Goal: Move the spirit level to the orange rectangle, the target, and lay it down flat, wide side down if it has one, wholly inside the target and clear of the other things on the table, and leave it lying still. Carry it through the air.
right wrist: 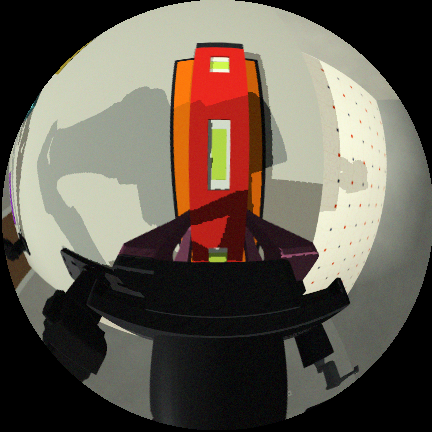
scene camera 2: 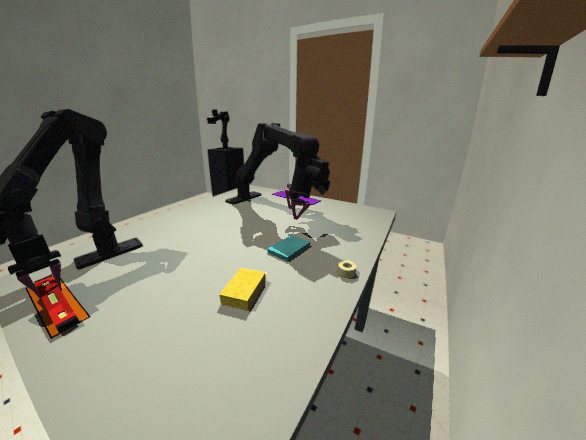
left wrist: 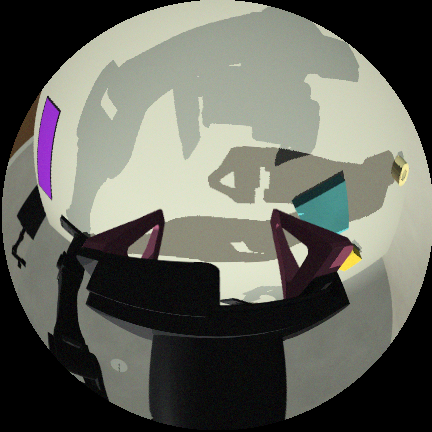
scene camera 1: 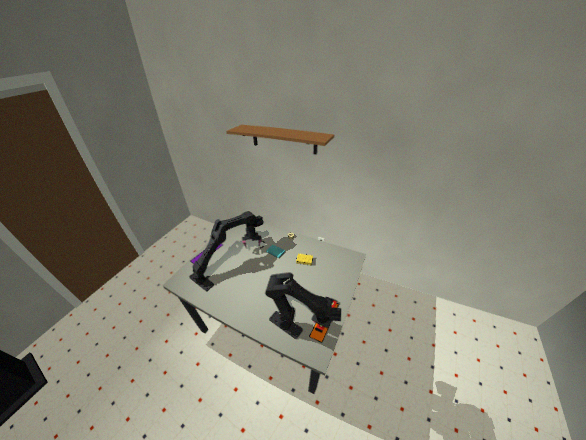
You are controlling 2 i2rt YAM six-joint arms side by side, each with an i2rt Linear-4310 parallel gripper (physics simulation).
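Where they show: left gripper, between the fingertips: point(scene camera 2: 292, 213) point(left wrist: 217, 214) point(scene camera 1: 252, 246); right gripper, between the fingertips: point(right wrist: 217, 214) point(scene camera 2: 51, 295); left arm's base, origin of its link: point(right wrist: 23, 242) point(scene camera 2: 244, 198) point(left wrist: 83, 237) point(scene camera 1: 201, 281); right arm's base, origin of its link: point(right wrist: 100, 278) point(scene camera 2: 109, 253) point(left wrist: 238, 302) point(scene camera 1: 285, 324).
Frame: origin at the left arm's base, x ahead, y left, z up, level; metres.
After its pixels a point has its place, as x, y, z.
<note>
The red spirit level point(scene camera 2: 56, 303) @(0.289, -0.832, 0.025) point(right wrist: 199, 150) @(0.259, -0.822, 0.025) with green vials is held vials up, roughly level, over the orange rectangle point(scene camera 1: 318, 336) @(0.124, -0.857, 0.001) point(scene camera 2: 76, 303) @(0.286, -0.798, 0.001) point(right wrist: 181, 150) @(0.260, -0.805, 0.001). It looks a little raised above it. Its long side runs along the rectangle, with orange showing on both sides; in the right wrist view its far end appears past the rectangle's far edge. My right gripper point(scene camera 2: 50, 290) @(0.209, -0.839, 0.007) point(right wrist: 217, 214) @(0.209, -0.839, 0.007) is shut on the level near one end, partly hiding that end. My left gripper point(scene camera 1: 252, 243) @(0.420, -0.121, 0.056) point(scene camera 2: 299, 212) @(0.420, -0.121, 0.056) point(left wrist: 217, 214) @(0.420, -0.121, 0.056) is open and empty above the table.
A teal block point(scene camera 1: 276, 251) @(0.510, -0.273, 0.015) point(scene camera 2: 289, 248) @(0.527, -0.276, 0.015) point(left wrist: 327, 207) @(0.518, -0.232, 0.015), a yellow sponge point(scene camera 1: 304, 259) @(0.546, -0.500, 0.030) point(scene camera 2: 243, 288) @(0.575, -0.507, 0.030) and a tape roll point(scene camera 1: 291, 235) @(0.717, -0.268, 0.019) point(scene camera 2: 347, 269) @(0.727, -0.280, 0.025) point(left wrist: 400, 170) @(0.700, -0.245, 0.024) lie on the table. A purple rectangle point(scene camera 1: 197, 257) @(0.125, 0.208, 0.001) point(left wrist: 48, 150) @(0.241, 0.157, 0.001) lies by the left arm. The table edge is near the orange rectangle.
</note>
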